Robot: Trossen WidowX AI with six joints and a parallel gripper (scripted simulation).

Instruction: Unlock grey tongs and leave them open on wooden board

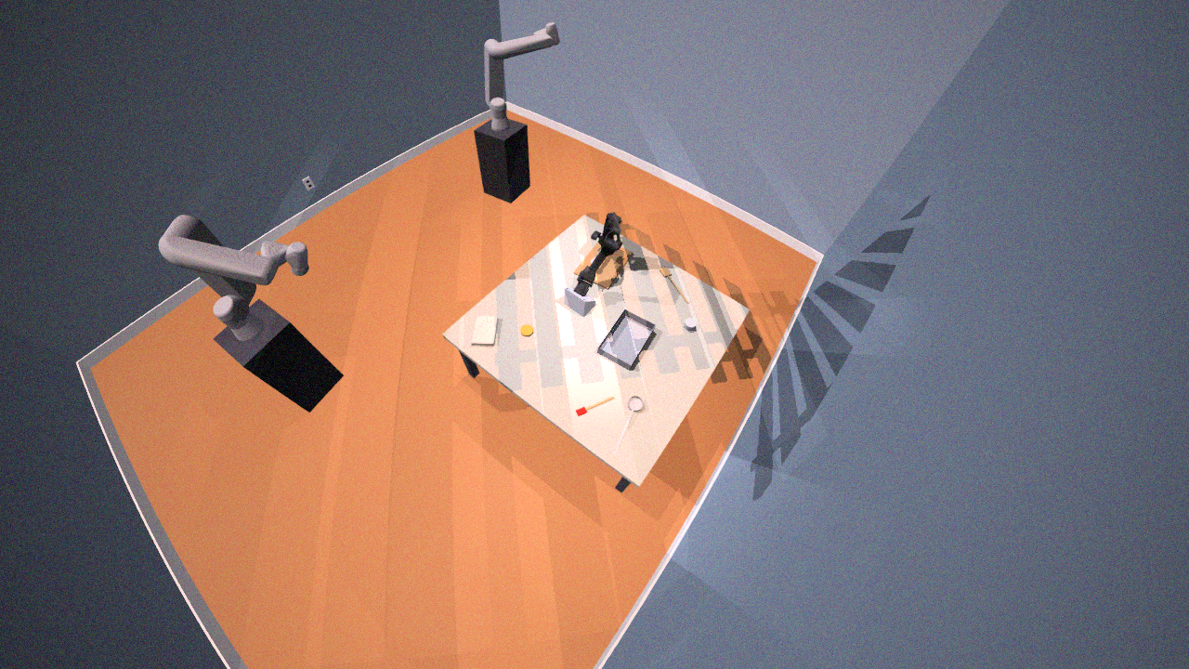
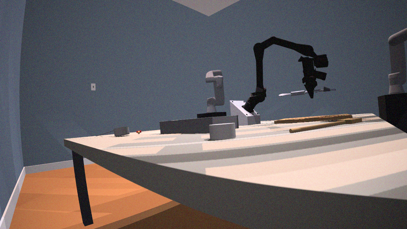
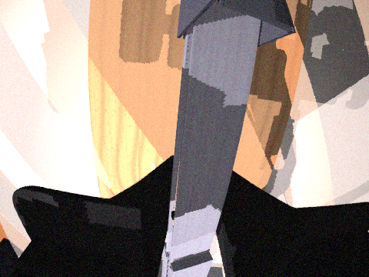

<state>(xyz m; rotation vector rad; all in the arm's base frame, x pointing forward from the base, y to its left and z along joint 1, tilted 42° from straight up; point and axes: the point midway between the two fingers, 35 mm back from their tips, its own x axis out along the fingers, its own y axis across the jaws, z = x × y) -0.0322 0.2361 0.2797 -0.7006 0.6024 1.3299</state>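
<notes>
The wooden board lies 100 mm below my gripper tip and 10 mm ahead of it. Also, from my gripper tip: roasting tin (450 mm to the right, 380 mm ahead, 80 mm below); then yellow disc (680 mm to the right, 120 mm behind, 100 mm below).
</notes>
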